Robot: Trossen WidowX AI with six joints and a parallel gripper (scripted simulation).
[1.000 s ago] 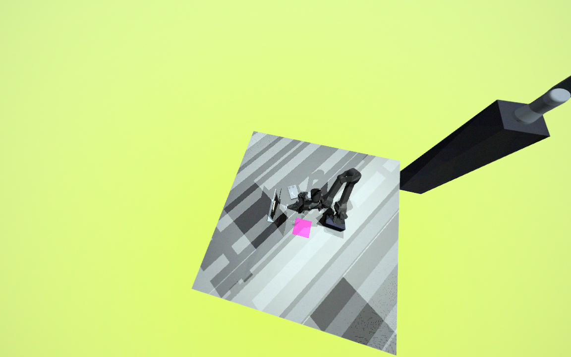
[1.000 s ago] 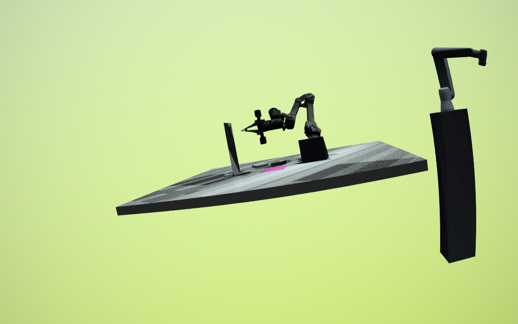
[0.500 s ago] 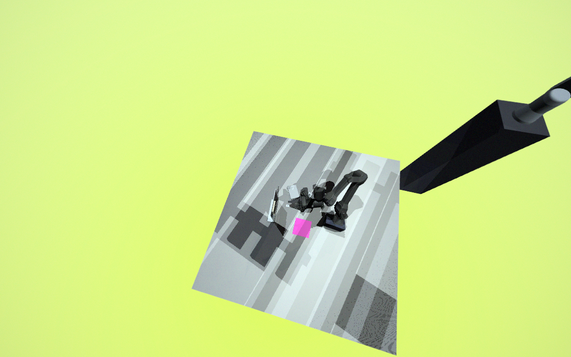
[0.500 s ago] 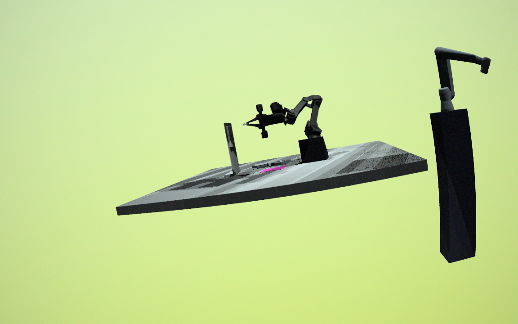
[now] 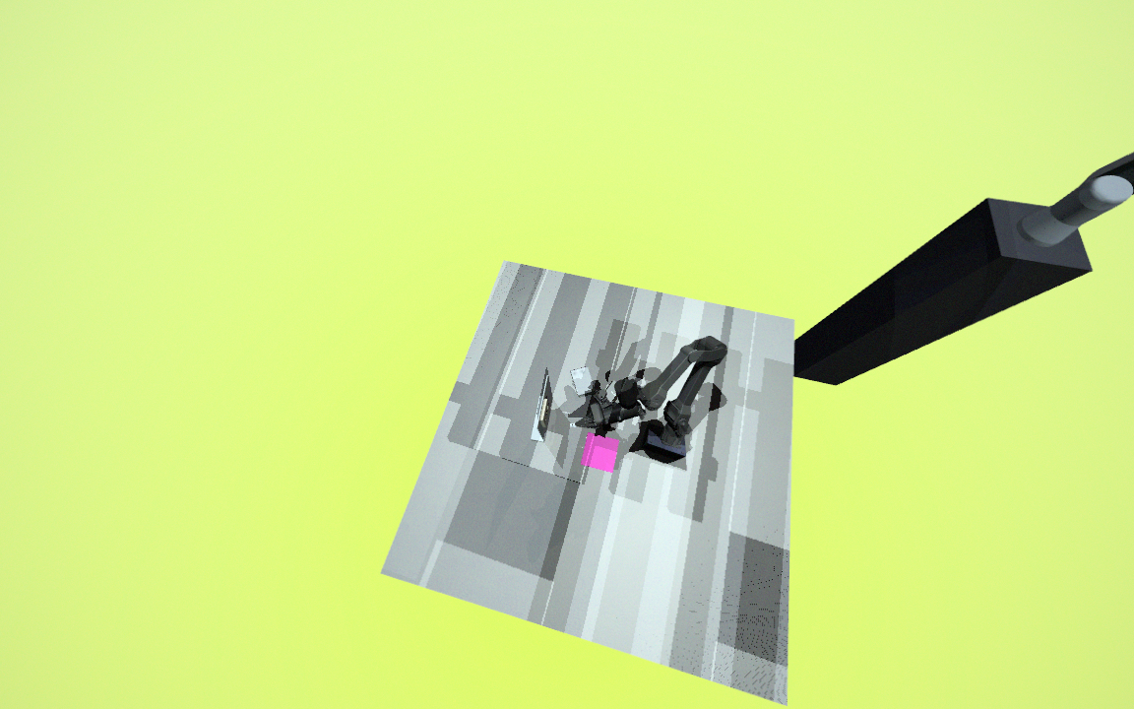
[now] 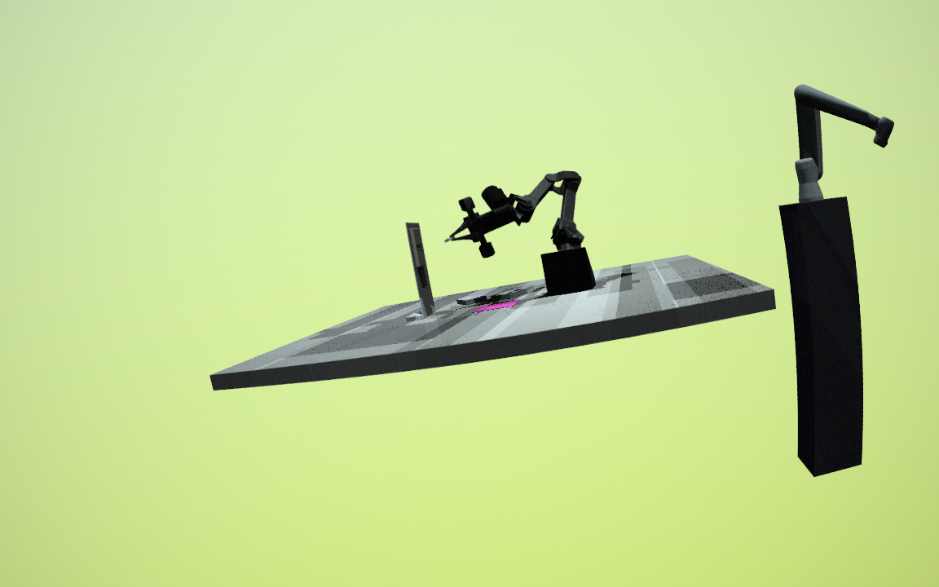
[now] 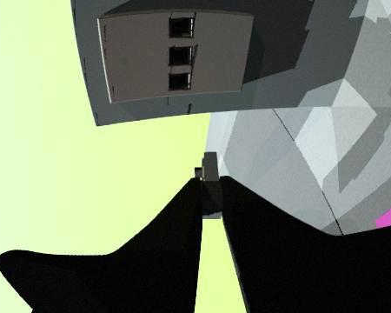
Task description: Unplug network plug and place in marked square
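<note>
Now: the pink marked square 210 mm below my gripper tip, 100 mm behind it and 40 mm to the left of it. Round my gripper tip: upright panel 120 mm ahead, 80 mm below, 20 mm to the right; then grey network plug right at my gripper tip.
</note>
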